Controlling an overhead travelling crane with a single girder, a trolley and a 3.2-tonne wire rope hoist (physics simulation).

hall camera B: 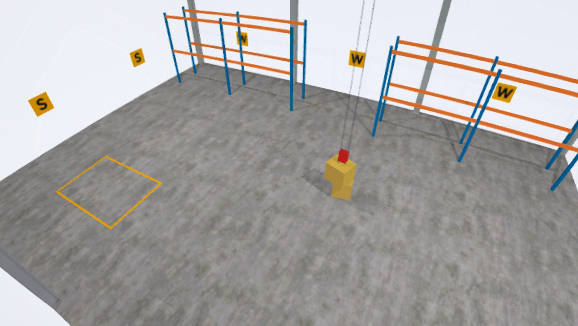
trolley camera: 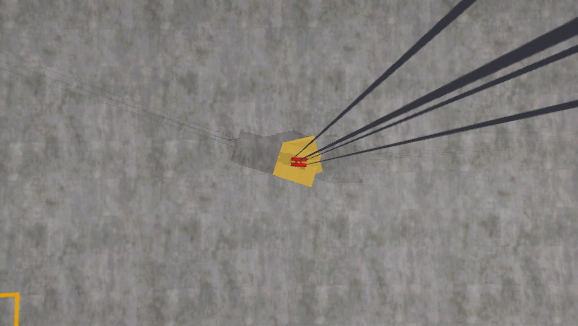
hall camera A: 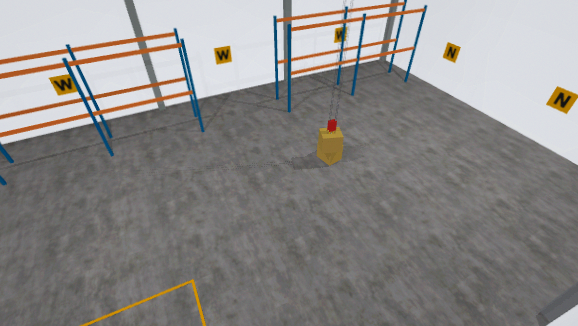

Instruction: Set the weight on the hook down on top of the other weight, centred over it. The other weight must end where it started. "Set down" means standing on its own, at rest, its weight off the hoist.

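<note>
The crane's red hook block (hall camera A: 332, 125) (hall camera B: 343, 156) (trolley camera: 298, 162) is on the top of a yellow block-shaped weight (hall camera A: 330, 142) (hall camera B: 339, 172) (trolley camera: 290, 171) and holds it; the ropes look straight. This weight is upright, above the other yellow weight (hall camera A: 330, 159) (hall camera B: 343, 191) (trolley camera: 302, 141), and turned relative to it. Parts of the lower weight show past its edges in the trolley view. In hall camera B the upper weight overhangs the lower one at the left. No gap shows between them, but contact cannot be told. The lower weight's top is hidden.
Blue and orange racks (hall camera A: 289, 70) (hall camera B: 291, 70) stand along the W wall, with further racks (hall camera A: 87, 107) (hall camera B: 480, 115) beside them. A yellow outlined square (hall camera B: 134, 170) is marked on the floor; its corner (hall camera A: 192, 281) (trolley camera: 18, 295) shows in the other views.
</note>
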